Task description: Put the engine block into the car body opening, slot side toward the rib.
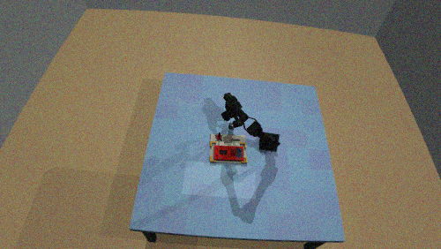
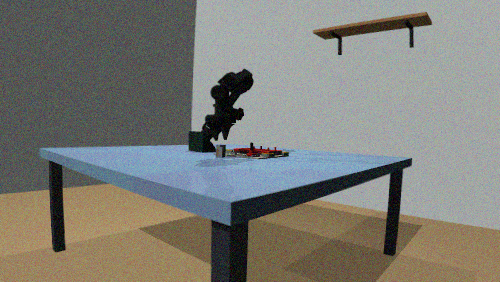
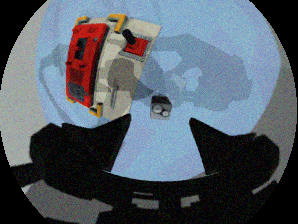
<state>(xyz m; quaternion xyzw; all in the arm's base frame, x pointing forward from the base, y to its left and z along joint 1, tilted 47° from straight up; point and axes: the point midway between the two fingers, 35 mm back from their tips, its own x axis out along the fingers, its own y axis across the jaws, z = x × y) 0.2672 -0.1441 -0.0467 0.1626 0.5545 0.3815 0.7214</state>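
My gripper tip is now 4 cm above the engine block.
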